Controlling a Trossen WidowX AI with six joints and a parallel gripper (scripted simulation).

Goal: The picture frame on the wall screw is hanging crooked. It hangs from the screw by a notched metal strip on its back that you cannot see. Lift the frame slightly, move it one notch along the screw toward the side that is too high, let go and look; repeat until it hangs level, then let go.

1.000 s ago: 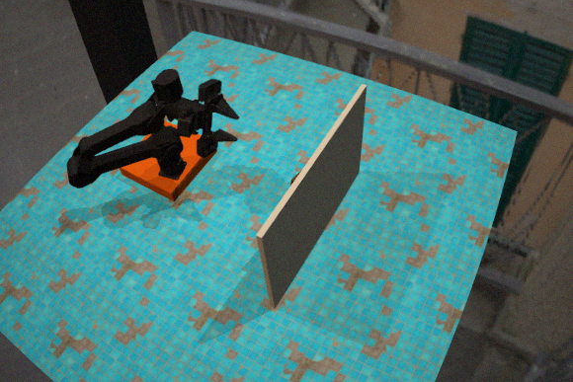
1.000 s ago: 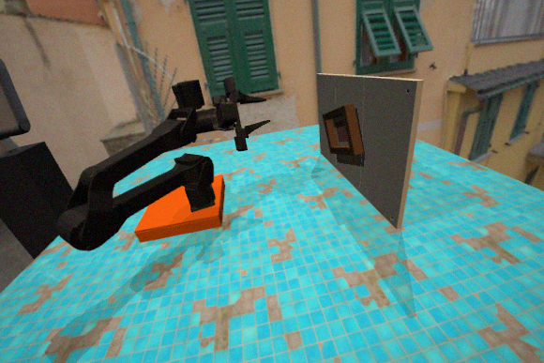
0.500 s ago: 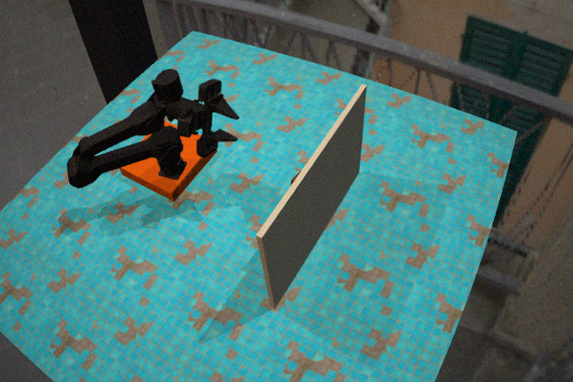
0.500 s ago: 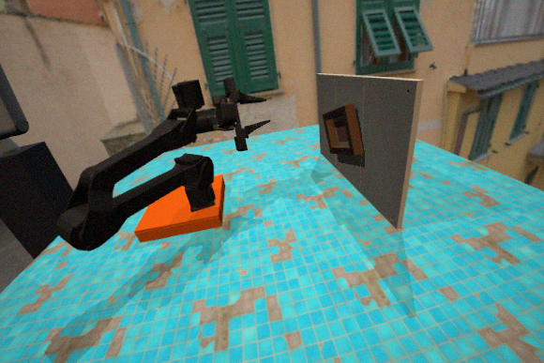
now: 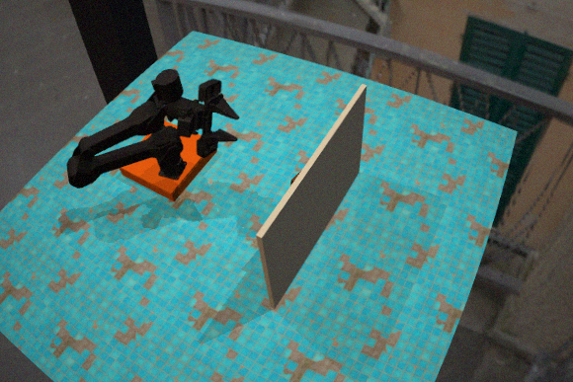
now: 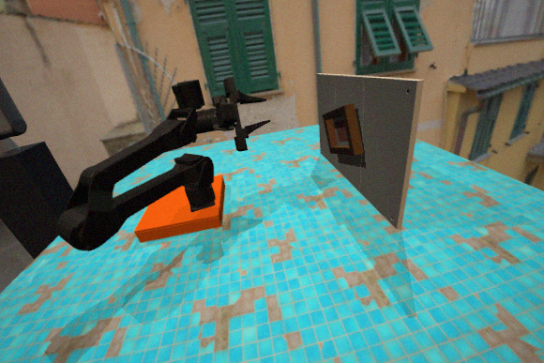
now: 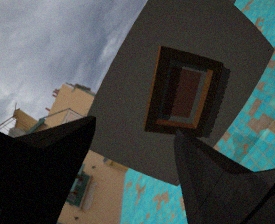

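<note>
The brown picture frame is 200 mm ahead of my gripper tip, 60 mm to the right of it and 90 mm below it. From my gripper tip the other things lie so: wall panel: 210 mm ahead, 60 mm to the right, 100 mm below.
</note>
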